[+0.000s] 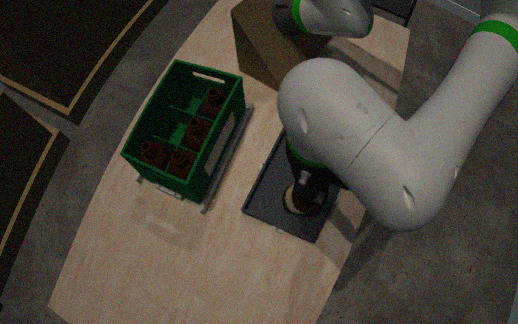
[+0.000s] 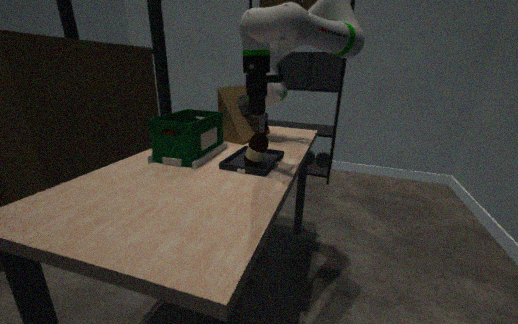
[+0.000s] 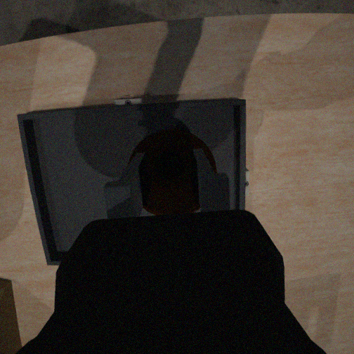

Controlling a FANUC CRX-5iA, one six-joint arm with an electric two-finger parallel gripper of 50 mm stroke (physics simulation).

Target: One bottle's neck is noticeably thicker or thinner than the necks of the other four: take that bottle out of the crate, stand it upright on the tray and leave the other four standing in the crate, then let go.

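Frame: origin at the arm's base, x left, y back, z up, level; millimetres.
Seen in the pictures: gripper, fingertip midpoint: [image 1: 320, 193] [image 2: 263, 131]; arm's base, link origin: [image 1: 290, 11] [image 2: 246, 106].
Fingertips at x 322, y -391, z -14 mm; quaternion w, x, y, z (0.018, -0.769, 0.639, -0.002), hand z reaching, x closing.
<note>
Offsets run from my fingertips to a thing's top centre. "*": to the spot under its first point. Level surfaces: height alone.
My gripper [image 1: 311, 184] [image 2: 260, 125] [image 3: 169, 167] is shut on the neck of a brown bottle with a cream label {dy -2, dx -19, dz +20 mm} [image 1: 290, 200] [image 2: 256, 156] [image 3: 170, 175]. The bottle leans a little, with its base low over or on the dark tray {* dy -45, dx -105, dz -145 mm} [image 1: 265, 200] [image 2: 235, 162] [image 3: 60, 150]; whether the base touches it is hard to tell. The gripped neck is largely hidden. The green crate {dy -33, dx -343, dz +25 mm} [image 1: 200, 189] [image 2: 172, 145] holds several brown bottles, including one at the back right [image 1: 214, 100], one in the middle [image 1: 197, 131] and two at the front {* dy -129, dx -347, dz -9 mm} [image 1: 154, 152] {* dy -108, dx -271, dz +3 mm} [image 1: 182, 161].
A brown box [image 1: 255, 50] [image 2: 230, 115] [image 3: 7, 320] stands behind the tray. Grey rails {dy -10, dx -247, dz -120 mm} [image 1: 225, 160] [image 2: 210, 155] run along the crate's base. The tray has a low raised rim and lies near the right edge of the wooden table {dz -150 mm} [image 1: 200, 270] [image 2: 175, 210] [image 3: 300, 150].
</note>
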